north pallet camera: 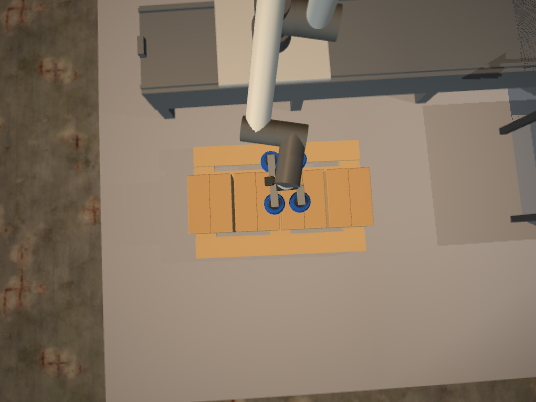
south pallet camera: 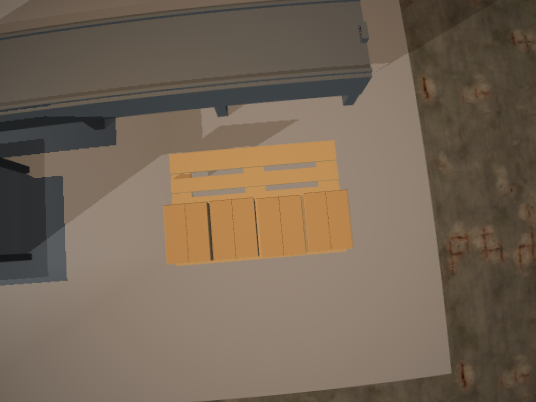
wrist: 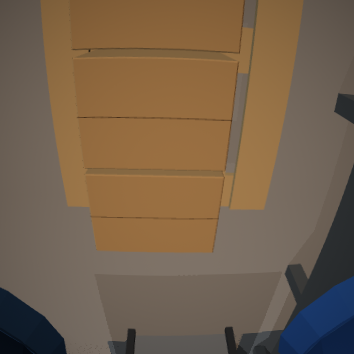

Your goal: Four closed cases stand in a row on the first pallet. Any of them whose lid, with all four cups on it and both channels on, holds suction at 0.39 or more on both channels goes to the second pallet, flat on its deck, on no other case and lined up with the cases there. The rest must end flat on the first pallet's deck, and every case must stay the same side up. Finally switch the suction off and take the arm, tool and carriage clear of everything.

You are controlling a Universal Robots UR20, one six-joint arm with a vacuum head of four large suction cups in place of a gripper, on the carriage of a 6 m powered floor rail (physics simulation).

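Frame: origin at the arm's base, x ahead, y left, z up, level; metres.
Seen in the pictures: hand, tool point: [wrist: 171,251].
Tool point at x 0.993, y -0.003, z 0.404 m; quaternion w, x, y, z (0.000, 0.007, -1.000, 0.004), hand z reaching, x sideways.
Offsets run from my tool point to a thing's top centre.
In the north pallet camera, four closed cases {0.464 m right, 0.020 m ahead, 0.584 m down} [north pallet camera: 199,204] {0.161 m right, 0.026 m ahead, 0.584 m down} [north pallet camera: 245,207] {0.142 m left, 0.032 m ahead, 0.584 m down} [north pallet camera: 317,212] {0.445 m left, 0.038 m ahead, 0.584 m down} [north pallet camera: 361,196] stand in a row across the middle of the first pallet [north pallet camera: 280,245] [wrist: 277,100]. A dark gap parts the two leftmost. Three of them [wrist: 155,25] [wrist: 155,90] [wrist: 155,195] show in the wrist view. My gripper [north pallet camera: 286,181] [wrist: 175,325] is open and empty, its four blue cups hanging above the two middle cases, apart from the lids. The wrist joint hides part of those lids. In the south pallet camera, four cases [south pallet camera: 175,234] [south pallet camera: 221,235] [south pallet camera: 270,232] [south pallet camera: 316,225] stand flat along the far-from-rail side of the second pallet [south pallet camera: 252,152].
The floor rail [north pallet camera: 425,35] [south pallet camera: 200,60] runs behind both pallets. The cream carriage [north pallet camera: 305,65] stands on it beside the first pallet, with the arm [north pallet camera: 264,65] reaching out from it. A blue-grey structure [north pallet camera: 527,175] [south pallet camera: 57,225] with dark bars lies between the pallets.
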